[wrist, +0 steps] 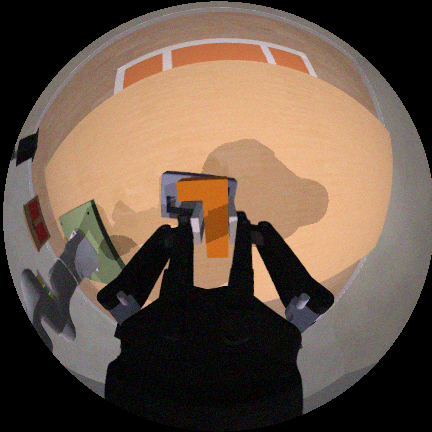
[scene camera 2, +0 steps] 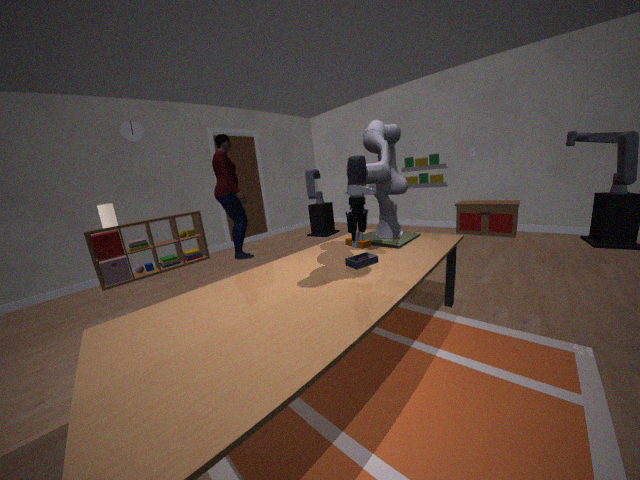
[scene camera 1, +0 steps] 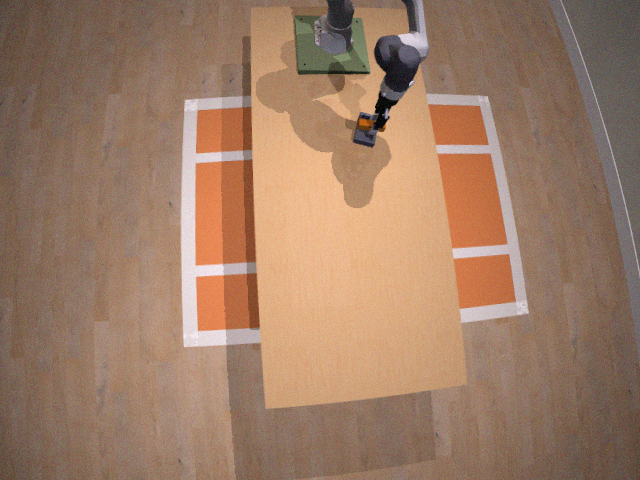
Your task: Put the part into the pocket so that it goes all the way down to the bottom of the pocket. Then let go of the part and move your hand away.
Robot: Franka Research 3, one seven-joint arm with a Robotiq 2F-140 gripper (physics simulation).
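The part, an orange L-shaped block, is held in my gripper. The gripper is shut on one leg; the other leg points left in the wrist view. The dark blue-grey block with the pocket lies on the table. The part is above the block, overlapping it in the first scene view and the wrist view, and appears behind and higher in the second scene view. The part hides much of the pocket in the wrist view. A raised detail shows at the pocket's left end there.
The pale wood table carries the arm's green base plate. The arm's shadow falls over the table around the block. A person in a red top stands in the background near a door.
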